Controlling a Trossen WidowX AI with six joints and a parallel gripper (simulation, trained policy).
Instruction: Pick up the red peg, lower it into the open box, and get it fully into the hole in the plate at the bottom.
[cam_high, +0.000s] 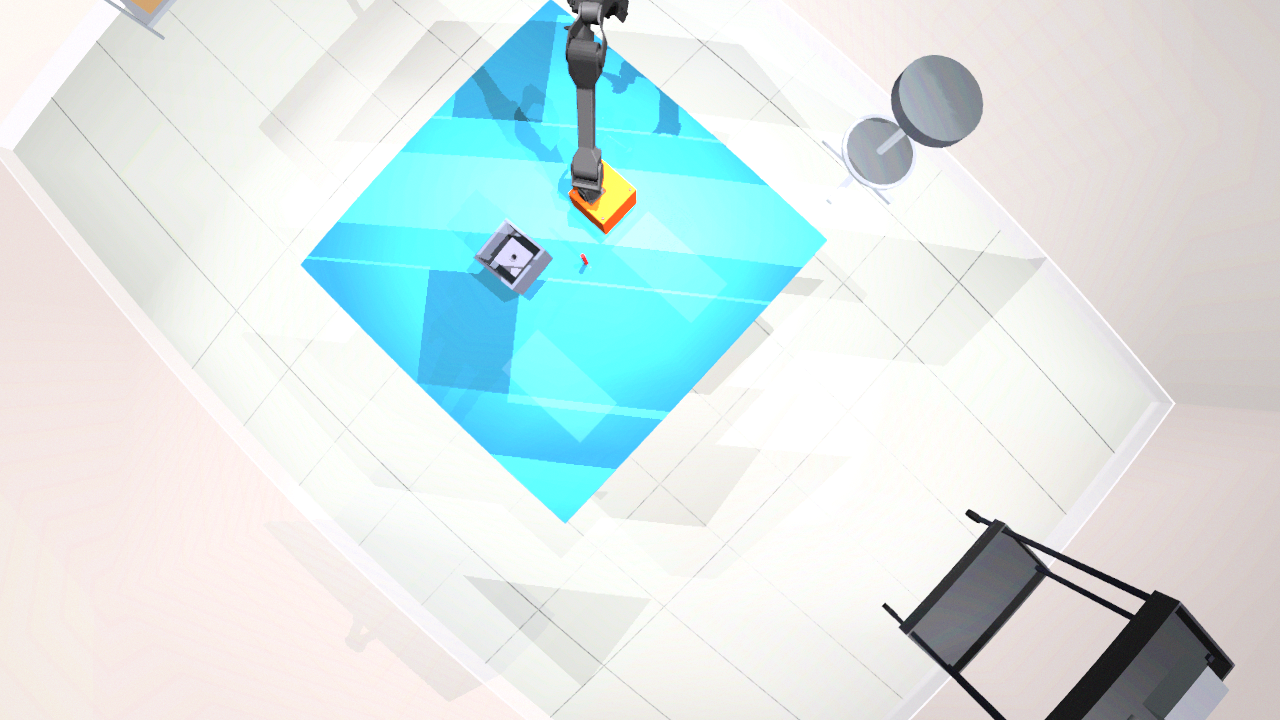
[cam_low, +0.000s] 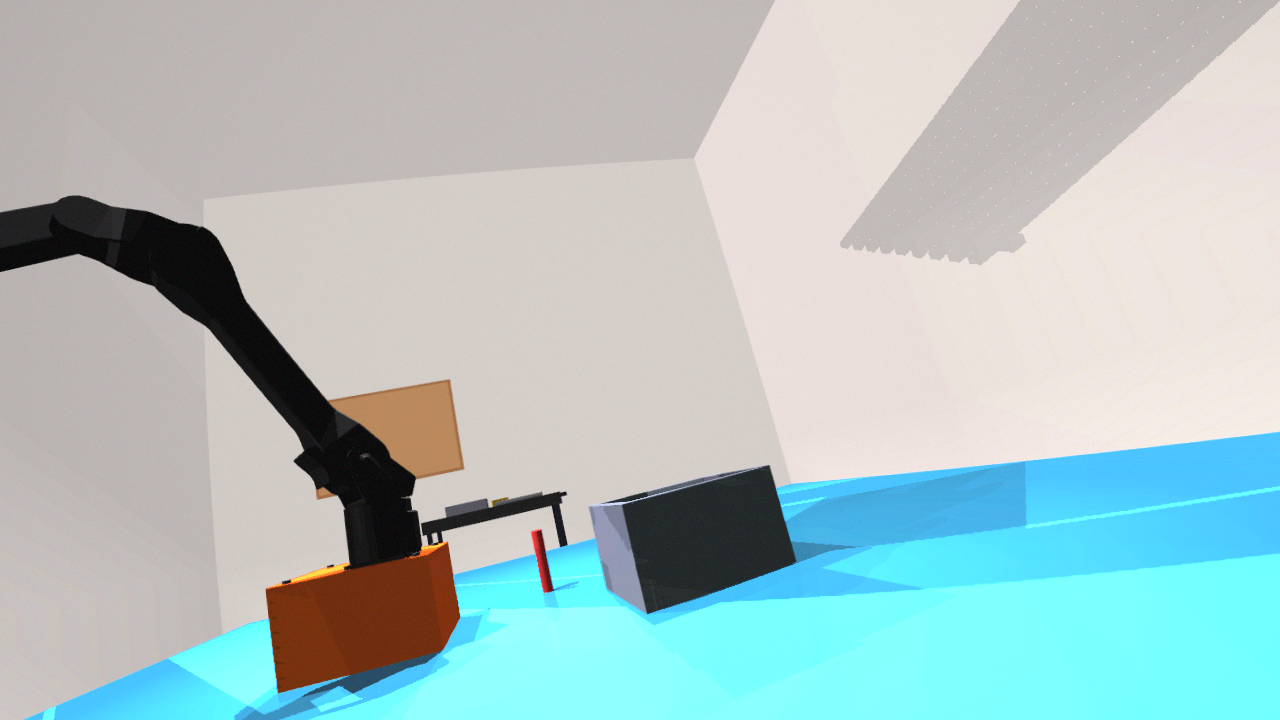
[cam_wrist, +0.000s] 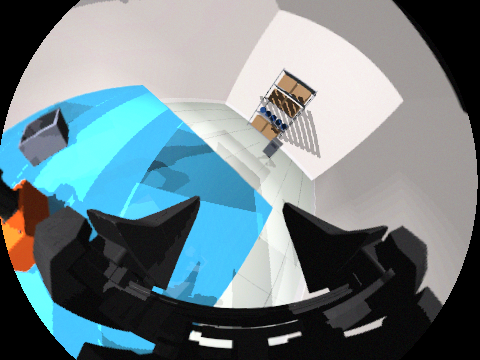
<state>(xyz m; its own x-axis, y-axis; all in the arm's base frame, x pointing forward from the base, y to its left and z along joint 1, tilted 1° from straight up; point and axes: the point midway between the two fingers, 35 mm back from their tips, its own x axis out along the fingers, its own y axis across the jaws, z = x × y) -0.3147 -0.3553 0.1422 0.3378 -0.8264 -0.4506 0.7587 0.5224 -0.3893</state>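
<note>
My gripper tip is 500 mm to the right of the red peg, 460 mm short of it and 180 mm above it. Also, from my gripper tip: grey box: 610 mm ahead, 340 mm to the left, 190 mm below; then plate: 610 mm ahead, 340 mm to the left, 170 mm below.
</note>
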